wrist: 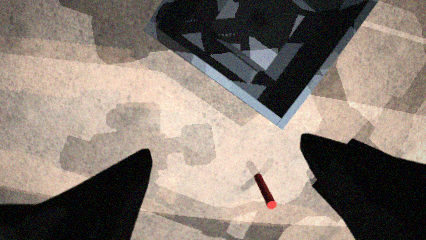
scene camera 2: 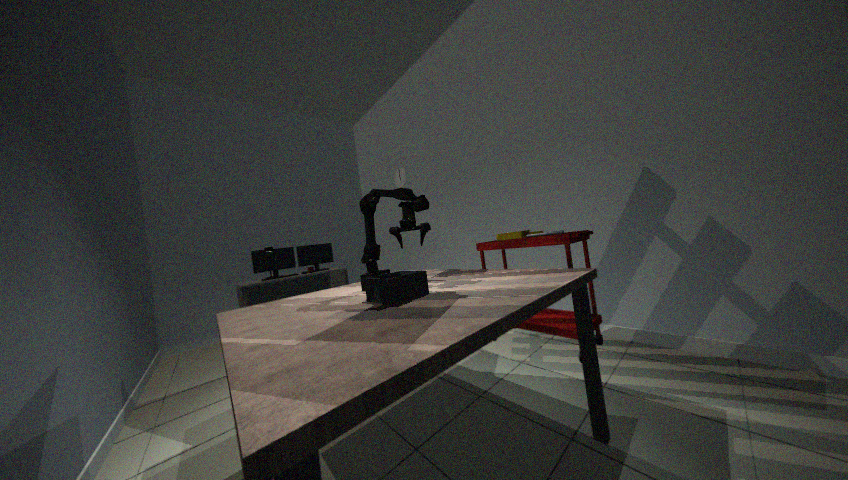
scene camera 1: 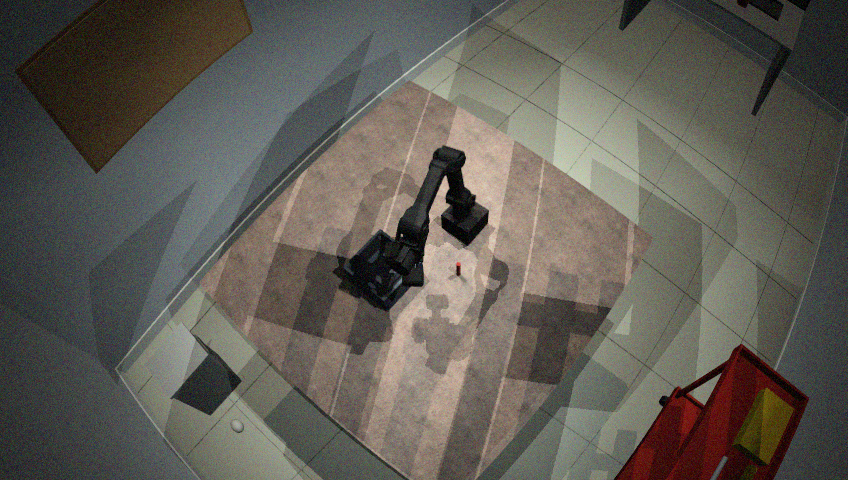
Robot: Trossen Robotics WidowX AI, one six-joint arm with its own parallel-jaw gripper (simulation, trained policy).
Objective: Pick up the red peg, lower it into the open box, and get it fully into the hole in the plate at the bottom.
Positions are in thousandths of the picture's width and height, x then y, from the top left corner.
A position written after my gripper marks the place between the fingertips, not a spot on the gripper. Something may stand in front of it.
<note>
In view: my gripper (wrist: 532, 619) and a dark box (scene camera 1: 419, 561).
The dark box is seen too in the wrist view (wrist: 651, 390) and in scene camera 2 (scene camera 2: 463, 601).
</note>
